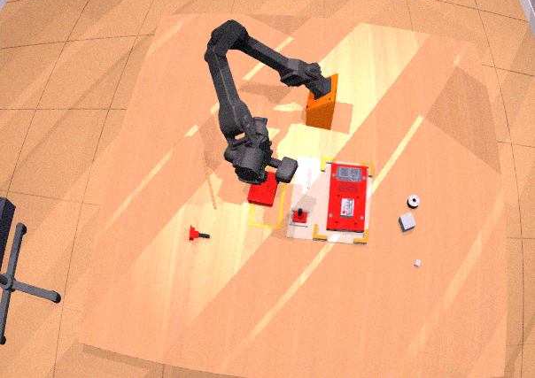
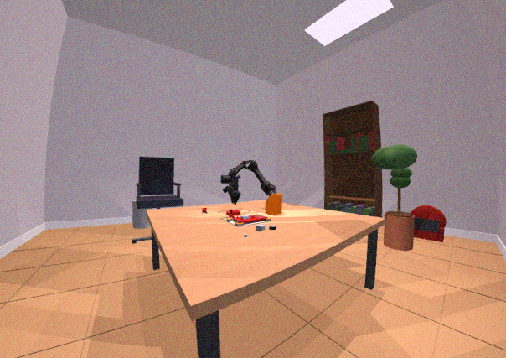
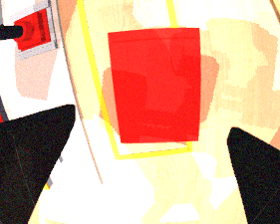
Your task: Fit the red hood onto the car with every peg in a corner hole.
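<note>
Now: the red hood 6 cm below my gripper tip.
</note>
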